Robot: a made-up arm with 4 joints.
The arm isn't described. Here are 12 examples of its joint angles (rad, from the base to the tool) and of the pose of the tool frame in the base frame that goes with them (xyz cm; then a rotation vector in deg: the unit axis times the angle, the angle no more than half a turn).
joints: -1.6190 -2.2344 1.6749 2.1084
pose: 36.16 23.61 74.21 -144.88 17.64 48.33
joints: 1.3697 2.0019 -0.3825 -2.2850
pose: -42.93 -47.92 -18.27 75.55 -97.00 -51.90
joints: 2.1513 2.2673 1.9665 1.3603
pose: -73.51 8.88 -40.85 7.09 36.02 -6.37
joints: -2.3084 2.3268 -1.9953 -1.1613
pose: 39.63 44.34 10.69 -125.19 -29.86 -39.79
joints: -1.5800 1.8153 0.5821 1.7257
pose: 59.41 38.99 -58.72 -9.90 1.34 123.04
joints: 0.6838 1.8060 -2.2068 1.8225
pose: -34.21 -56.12 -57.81 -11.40 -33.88 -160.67
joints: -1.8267 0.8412 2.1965 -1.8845
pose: 2.61 12.91 -36.69 48.93 -119.00 -28.41
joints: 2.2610 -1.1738 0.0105 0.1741
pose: 30.50 -71.75 26.56 39.22 -84.87 -106.05
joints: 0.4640 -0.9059 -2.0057 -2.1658
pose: 45.30 36.03 2.71 -39.79 13.39 94.98
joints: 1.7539 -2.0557 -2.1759 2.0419
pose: -6.71 -12.05 89.16 -157.07 -41.48 -27.96
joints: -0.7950 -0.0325 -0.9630 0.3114
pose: -29.47 36.77 -55.39 -4.58 58.54 33.88
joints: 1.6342 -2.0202 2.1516 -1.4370
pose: -5.31 -19.72 39.61 -29.23 0.74 139.36
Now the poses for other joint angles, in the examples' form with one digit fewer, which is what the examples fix.
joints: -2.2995 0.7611 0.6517 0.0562
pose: -27.9 43.2 -64.3 21.0 -65.4 134.9
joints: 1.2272 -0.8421 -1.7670 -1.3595
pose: 46.3 3.3 -3.7 8.2 45.0 24.9
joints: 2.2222 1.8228 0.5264 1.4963
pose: -76.5 6.9 -56.2 -6.4 19.6 -96.0
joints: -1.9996 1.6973 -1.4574 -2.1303
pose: 40.5 53.3 -25.4 144.2 37.3 20.8
